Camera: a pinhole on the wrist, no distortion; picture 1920 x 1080 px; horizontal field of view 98.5 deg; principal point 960.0 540.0 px. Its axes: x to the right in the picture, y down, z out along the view. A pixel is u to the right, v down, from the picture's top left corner.
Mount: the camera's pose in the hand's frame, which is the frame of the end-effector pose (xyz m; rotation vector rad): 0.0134 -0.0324 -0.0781 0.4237 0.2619 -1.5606
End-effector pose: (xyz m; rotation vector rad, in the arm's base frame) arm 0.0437 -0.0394 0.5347 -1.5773 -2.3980 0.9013
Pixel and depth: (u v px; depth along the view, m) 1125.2 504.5 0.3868
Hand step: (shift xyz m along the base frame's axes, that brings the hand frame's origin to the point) -0.2894 -0.2057 -0.0390
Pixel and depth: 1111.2 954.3 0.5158
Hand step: -0.5255 -0.0559 -0.1588
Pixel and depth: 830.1 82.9 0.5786
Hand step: -0.1701 -0.5508 -0.1927
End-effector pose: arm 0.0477 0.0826 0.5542 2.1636 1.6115 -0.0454
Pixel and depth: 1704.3 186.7 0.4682
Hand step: -0.5947 -0.1280 -0.2630
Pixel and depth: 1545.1 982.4 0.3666
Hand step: -0.3024 0.1928 -0.3337
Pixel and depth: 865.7 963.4 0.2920
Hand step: -0.0290 0.0710 -0.2724
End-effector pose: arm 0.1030 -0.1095 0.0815 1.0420 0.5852 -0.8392
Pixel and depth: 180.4 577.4 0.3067
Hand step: 0.0901 -0.2670 0.1848
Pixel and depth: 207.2 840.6 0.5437
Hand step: 0.2550 -0.5875 0.2334
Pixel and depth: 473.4 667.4 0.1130
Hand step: -0.0045 -0.0600 -0.0030
